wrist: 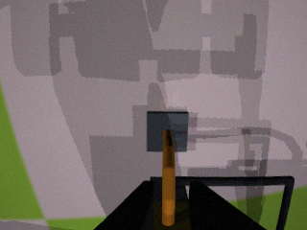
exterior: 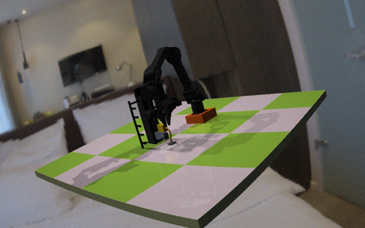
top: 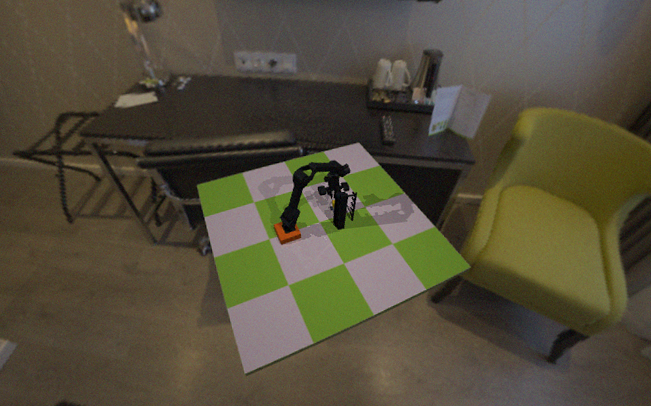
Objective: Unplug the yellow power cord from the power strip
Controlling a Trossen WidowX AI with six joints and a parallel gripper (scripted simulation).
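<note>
Now: the yellow plug 1 cm behind my gripper tip and 7 cm to the right of it.
</note>
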